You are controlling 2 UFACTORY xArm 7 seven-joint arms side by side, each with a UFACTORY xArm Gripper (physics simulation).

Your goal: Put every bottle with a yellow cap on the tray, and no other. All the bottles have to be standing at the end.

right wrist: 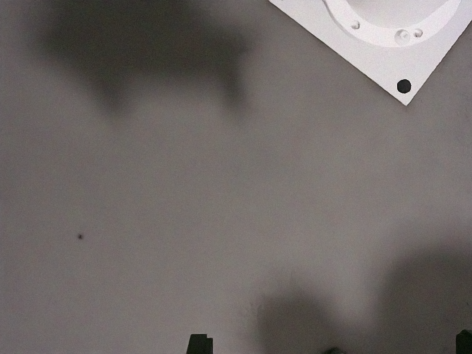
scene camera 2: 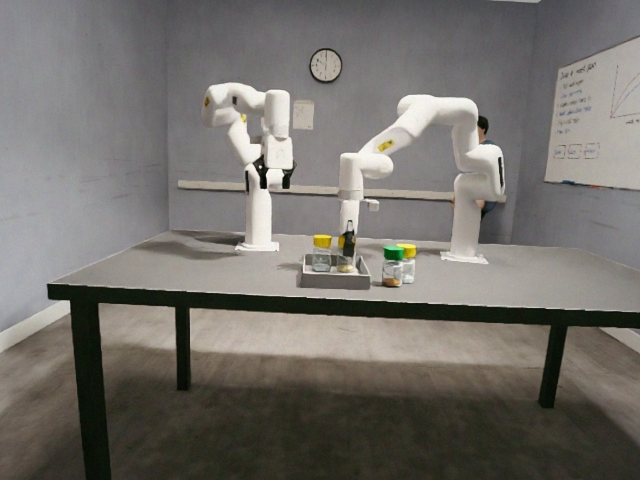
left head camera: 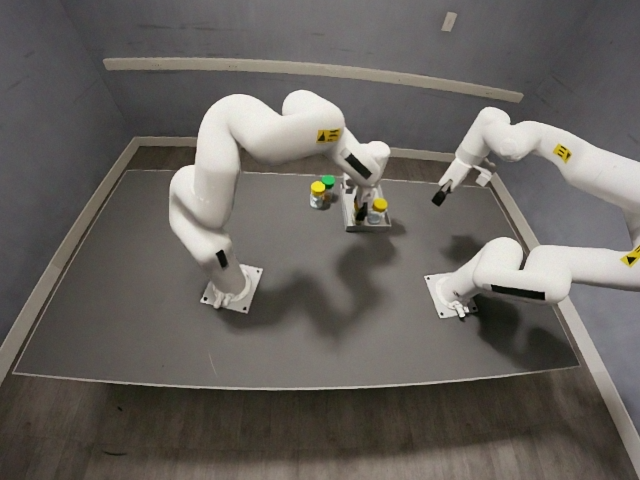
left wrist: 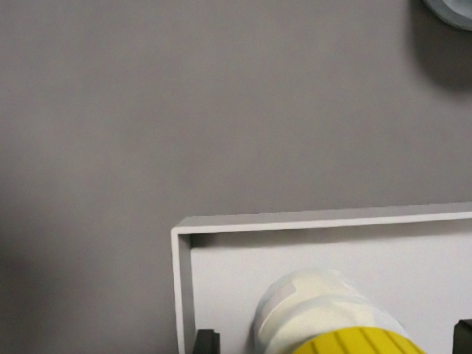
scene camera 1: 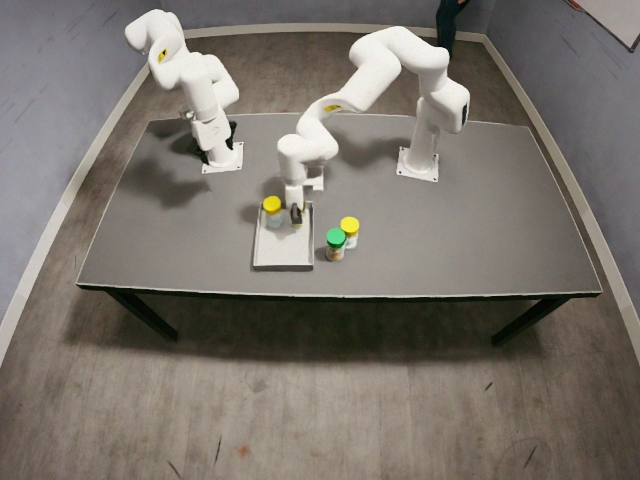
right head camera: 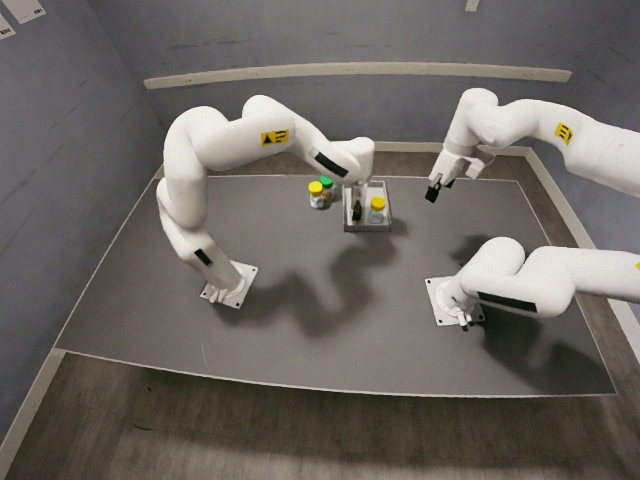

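Seen in the pictures: left gripper, fingertip midpoint: point(scene camera 2: 347, 253) point(left head camera: 358, 211) point(scene camera 1: 298, 211) point(right head camera: 356, 210); right gripper, fingertip midpoint: point(scene camera 2: 274, 189) point(left head camera: 441, 197) point(scene camera 1: 218, 155) point(right head camera: 437, 193); left arm's base, origin of the base link: point(scene camera 2: 462, 257) point(left head camera: 232, 285) point(scene camera 1: 418, 163) point(right head camera: 229, 282); right arm's base, origin of the base link: point(scene camera 2: 258, 246) point(left head camera: 450, 293) point(scene camera 1: 223, 157) point(right head camera: 454, 299).
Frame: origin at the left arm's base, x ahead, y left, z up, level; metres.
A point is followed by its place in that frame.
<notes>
My left gripper point(left head camera: 361, 212) {x 0.381, y -0.379, z 0.059 m} point(right head camera: 357, 210) {x 0.381, y -0.379, z 0.059 m} point(scene camera 1: 296, 213) {x 0.381, y -0.379, z 0.059 m} point(scene camera 2: 348, 242) {x 0.381, y -0.379, z 0.059 m} point(left wrist: 334, 339) {x 0.381, y -0.379, z 0.059 m} is open, its fingers apart on either side of a yellow-capped bottle with pale contents point(scene camera 1: 297, 225) {x 0.409, y -0.376, z 0.023 m} point(scene camera 2: 345, 266) {x 0.410, y -0.379, z 0.024 m} point(left wrist: 320, 312) {x 0.369, y -0.359, z 0.065 m}, upright in the tray point(left head camera: 367, 227) {x 0.334, y -0.428, z 0.029 m} point(right head camera: 367, 228) {x 0.336, y -0.435, z 0.020 m} point(scene camera 1: 283, 267) {x 0.569, y -0.376, z 0.024 m} point(scene camera 2: 336, 280) {x 0.568, y -0.376, z 0.024 m} point(left wrist: 325, 223) {x 0.370, y -0.333, z 0.040 m}. A second yellow-capped bottle point(left head camera: 378, 206) {x 0.382, y -0.447, z 0.107 m} point(right head camera: 376, 209) {x 0.373, y -0.454, z 0.094 m} point(scene camera 1: 272, 212) {x 0.427, y -0.446, z 0.095 m} point(scene camera 2: 322, 253) {x 0.428, y -0.447, z 0.061 m} stands in the tray. A third point(left head camera: 317, 195) {x 0.398, y -0.209, z 0.084 m} point(right head camera: 316, 195) {x 0.399, y -0.216, z 0.085 m} point(scene camera 1: 350, 229) {x 0.443, y -0.201, z 0.105 m} point(scene camera 2: 408, 264) {x 0.451, y -0.195, z 0.058 m} stands outside it. My right gripper point(right head camera: 440, 189) {x 0.356, y -0.627, z 0.238 m} point(scene camera 2: 275, 184) {x 0.356, y -0.627, z 0.238 m} point(right wrist: 330, 345) {x 0.356, y -0.627, z 0.238 m} is open and empty, above the table.
A green-capped bottle point(left head camera: 328, 181) {x 0.466, y -0.240, z 0.105 m} point(right head camera: 326, 181) {x 0.464, y -0.240, z 0.105 m} point(scene camera 1: 335, 243) {x 0.500, y -0.234, z 0.104 m} point(scene camera 2: 392, 266) {x 0.503, y -0.236, z 0.060 m} stands outside the tray, close beside the third yellow-capped bottle. Part of a bottle point(left wrist: 456, 11) {x 0.416, y -0.232, z 0.019 m} shows at the left wrist view's top right. The right arm's base plate point(right wrist: 380, 70) {x 0.187, y -0.703, z 0.001 m} shows in the right wrist view.
</notes>
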